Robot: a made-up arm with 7 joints.
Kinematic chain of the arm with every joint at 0, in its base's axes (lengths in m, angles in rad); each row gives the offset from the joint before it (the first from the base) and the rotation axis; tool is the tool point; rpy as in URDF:
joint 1: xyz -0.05 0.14 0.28 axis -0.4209 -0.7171 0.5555
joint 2: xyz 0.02 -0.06 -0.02 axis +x
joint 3: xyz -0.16 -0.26 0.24 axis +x
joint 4: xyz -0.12 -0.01 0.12 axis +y
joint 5: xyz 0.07 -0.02 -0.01 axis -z
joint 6: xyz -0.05 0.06 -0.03 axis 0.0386 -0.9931 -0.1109
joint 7: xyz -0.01 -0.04 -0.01 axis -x
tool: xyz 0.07 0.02 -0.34 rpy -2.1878 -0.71 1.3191
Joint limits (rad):
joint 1: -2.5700..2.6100
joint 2: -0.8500..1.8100
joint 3: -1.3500..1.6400
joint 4: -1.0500..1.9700
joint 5: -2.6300..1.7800
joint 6: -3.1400..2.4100
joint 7: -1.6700..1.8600
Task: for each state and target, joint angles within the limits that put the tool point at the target. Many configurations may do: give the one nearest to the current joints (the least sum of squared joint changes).
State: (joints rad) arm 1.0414 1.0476 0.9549 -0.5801 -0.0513 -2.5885 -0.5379
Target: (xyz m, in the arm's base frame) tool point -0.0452 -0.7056 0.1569
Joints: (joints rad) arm 0.9101 1.1407 1.0009 -0.4497 -0.0820 -2.7157 -0.4369
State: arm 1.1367 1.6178 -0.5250 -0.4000 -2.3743 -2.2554 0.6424
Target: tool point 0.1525 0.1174 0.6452
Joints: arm 1.7122 1.5843 -0.7329 -0.1290 -2.5943 -2.1082 0.8801
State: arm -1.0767 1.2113 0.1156 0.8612 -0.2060 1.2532 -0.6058
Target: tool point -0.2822 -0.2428 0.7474
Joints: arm -1.1395 0.4733 0.3520 0.8938 -0.9079 1.0061 -1.1477
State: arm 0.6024 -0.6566 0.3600 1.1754 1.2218 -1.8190 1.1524
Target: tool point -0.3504 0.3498 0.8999
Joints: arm -0.0295 -0.8033 0.3017 1.4807 1.2812 -2.0338 0.9345
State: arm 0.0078 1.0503 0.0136 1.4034 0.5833 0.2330 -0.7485
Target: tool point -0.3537 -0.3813 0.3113
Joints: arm 0.5727 1.3486 0.4717 1.5316 0.0969 0.0769 -1.1018
